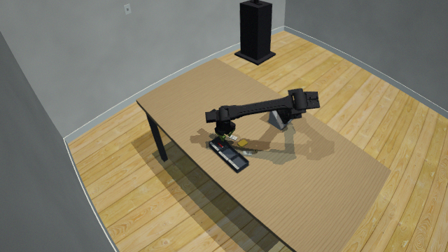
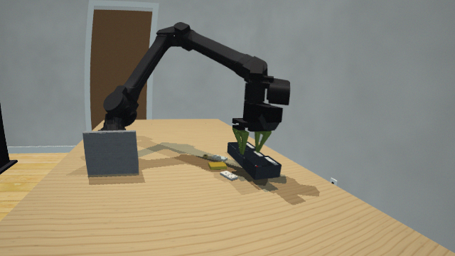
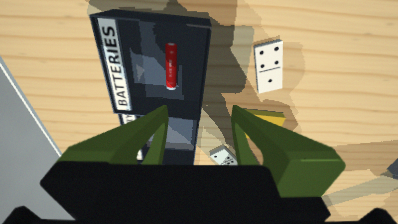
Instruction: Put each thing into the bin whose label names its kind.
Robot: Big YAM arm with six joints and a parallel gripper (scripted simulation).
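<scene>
The yellow block lies 7 cm behind my hand, 6 cm to the left of it and 6 cm below it. Also, from my hand: long black bin: 5 cm ahead, 6 cm to the left, 5 cm below; then small nut: 8 cm behind, 16 cm to the left, 7 cm below; then red battery: 3 cm ahead, 2 cm to the right, 6 cm below.
</scene>
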